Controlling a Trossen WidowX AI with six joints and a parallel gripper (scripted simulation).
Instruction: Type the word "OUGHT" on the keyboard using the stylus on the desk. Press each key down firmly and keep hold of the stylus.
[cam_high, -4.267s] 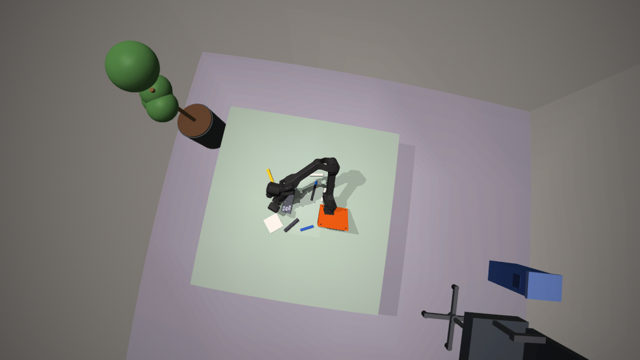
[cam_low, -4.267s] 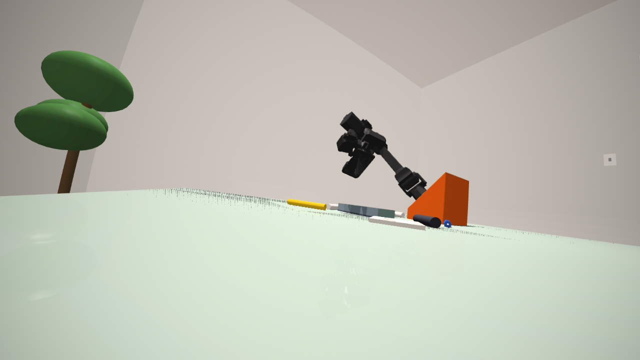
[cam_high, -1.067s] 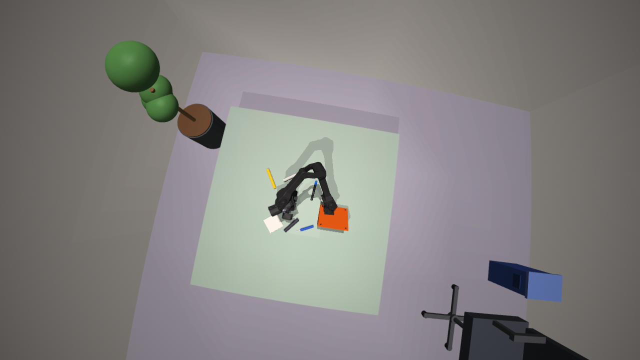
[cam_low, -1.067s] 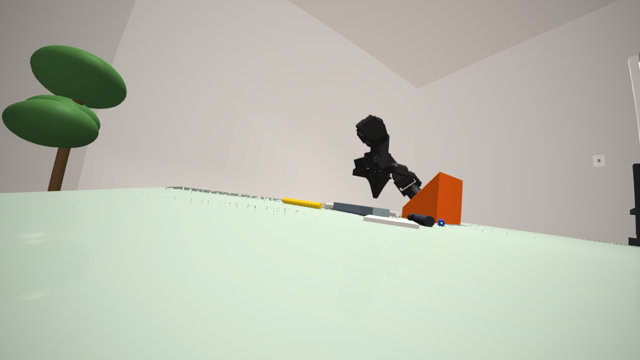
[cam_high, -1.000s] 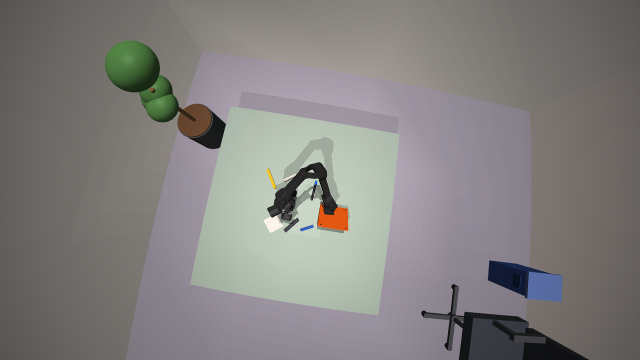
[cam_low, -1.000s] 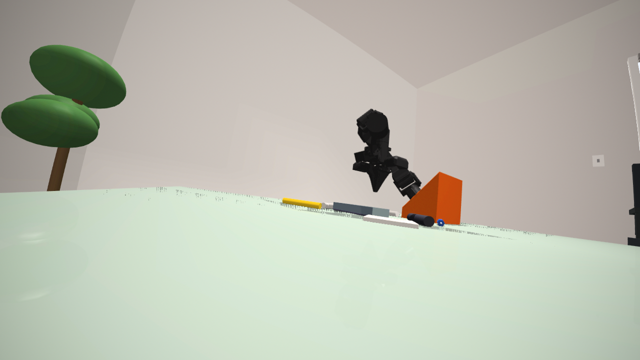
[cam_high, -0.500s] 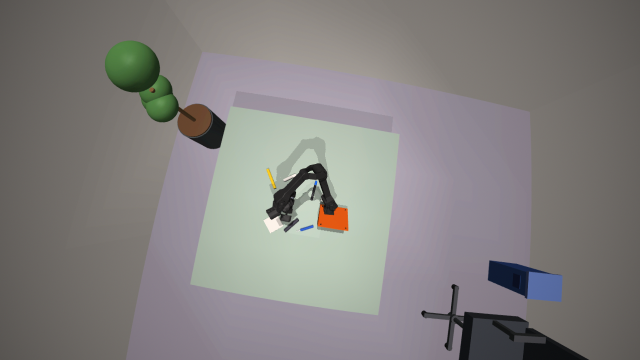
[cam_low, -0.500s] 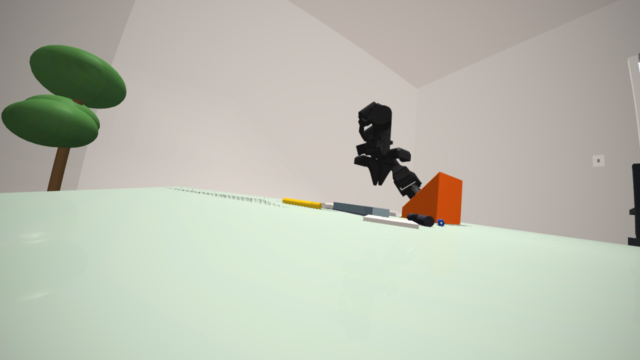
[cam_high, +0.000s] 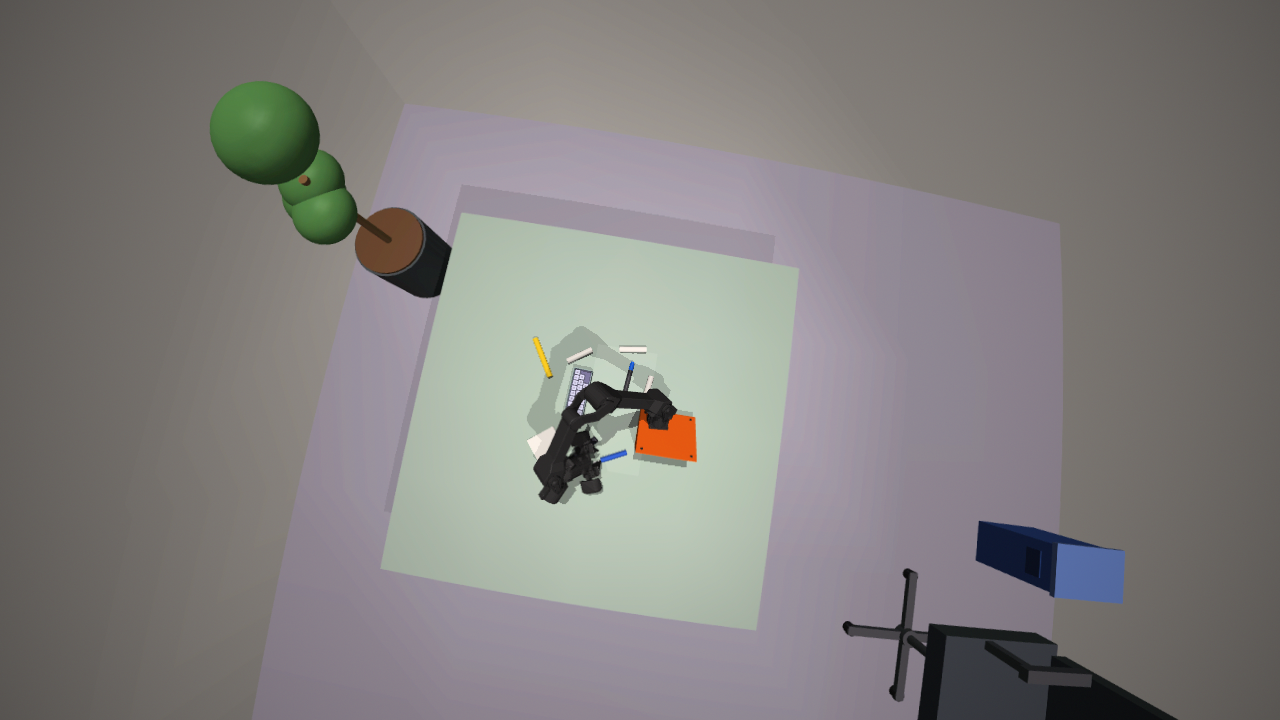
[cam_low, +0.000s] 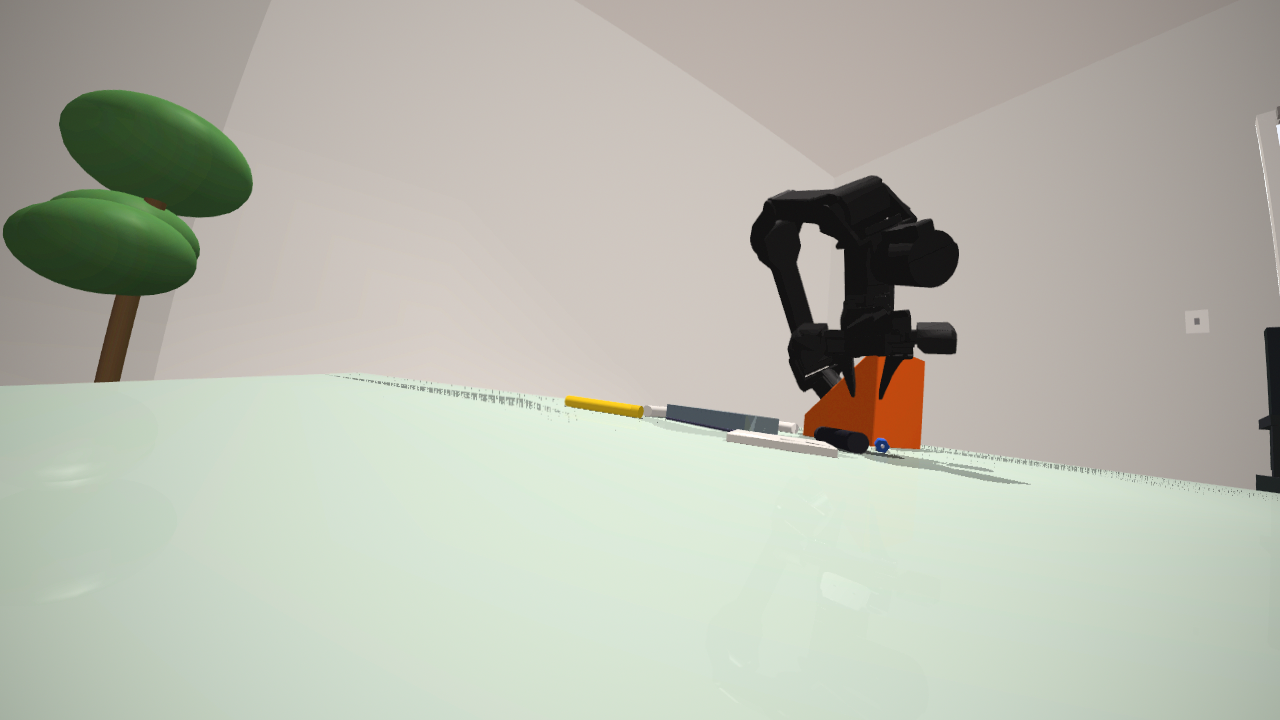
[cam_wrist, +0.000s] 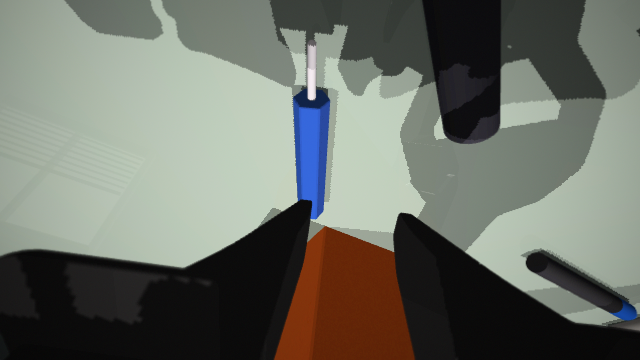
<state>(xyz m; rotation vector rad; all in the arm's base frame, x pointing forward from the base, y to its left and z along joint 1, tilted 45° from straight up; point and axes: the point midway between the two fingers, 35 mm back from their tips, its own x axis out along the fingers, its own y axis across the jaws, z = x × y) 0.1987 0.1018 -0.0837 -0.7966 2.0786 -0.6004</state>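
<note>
My gripper tip is now 20 mm past the blue stylus, 20 mm to the right of it and 60 mm above it. From my gripper tip the other things lie so: yellow pencil (240 mm ahead, 310 mm to the right, 60 mm below); white pad (190 mm ahead, 10 mm to the right, 70 mm below).
</note>
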